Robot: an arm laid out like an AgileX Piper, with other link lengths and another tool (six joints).
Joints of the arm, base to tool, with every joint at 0 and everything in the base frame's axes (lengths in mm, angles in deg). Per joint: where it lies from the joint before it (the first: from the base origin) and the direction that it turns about. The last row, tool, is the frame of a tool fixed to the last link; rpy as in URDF.
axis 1: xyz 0 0 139 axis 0 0 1
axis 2: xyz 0 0 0 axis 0 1 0
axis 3: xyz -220.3 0 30.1 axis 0 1 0
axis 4: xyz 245.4 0 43.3 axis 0.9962 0 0.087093
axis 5: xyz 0 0 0 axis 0 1 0
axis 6: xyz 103.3 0 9 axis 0.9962 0 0.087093
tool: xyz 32.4 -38 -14.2 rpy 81.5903 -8.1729 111.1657
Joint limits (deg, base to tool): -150..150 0..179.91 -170..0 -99.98..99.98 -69.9..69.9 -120..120
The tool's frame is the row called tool.
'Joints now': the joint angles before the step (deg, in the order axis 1, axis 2, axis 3, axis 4, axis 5, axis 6). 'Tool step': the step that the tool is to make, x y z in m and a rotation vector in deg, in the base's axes. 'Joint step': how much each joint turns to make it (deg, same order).
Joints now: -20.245, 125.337, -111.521, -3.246, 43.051, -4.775
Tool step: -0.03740, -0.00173, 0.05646, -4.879, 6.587, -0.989
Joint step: -0.001, -8.181, 0.001, -6.853, 12.750, 0.093
